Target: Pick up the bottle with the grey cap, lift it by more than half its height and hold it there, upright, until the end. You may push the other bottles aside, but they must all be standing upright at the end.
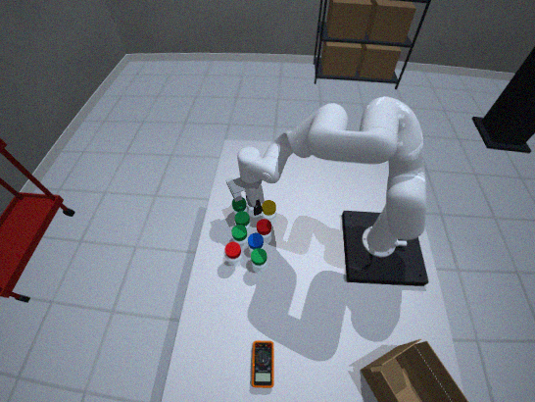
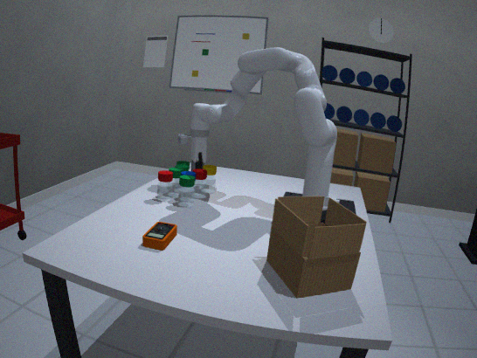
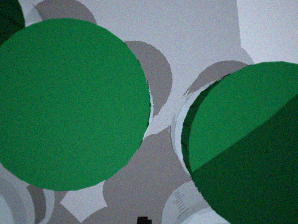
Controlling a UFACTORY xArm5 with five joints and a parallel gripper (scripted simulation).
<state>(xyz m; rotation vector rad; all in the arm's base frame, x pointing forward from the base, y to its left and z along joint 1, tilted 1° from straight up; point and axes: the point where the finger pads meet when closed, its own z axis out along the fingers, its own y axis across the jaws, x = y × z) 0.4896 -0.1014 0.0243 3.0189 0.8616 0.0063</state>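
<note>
My hand is 1 cm above the grey-capped bottle. Also, from my hand: blue-capped bottle 3 cm behind, 18 cm to the left, 1 cm below; yellow-capped bottle 6 cm behind, 3 cm to the left, 1 cm below.
</note>
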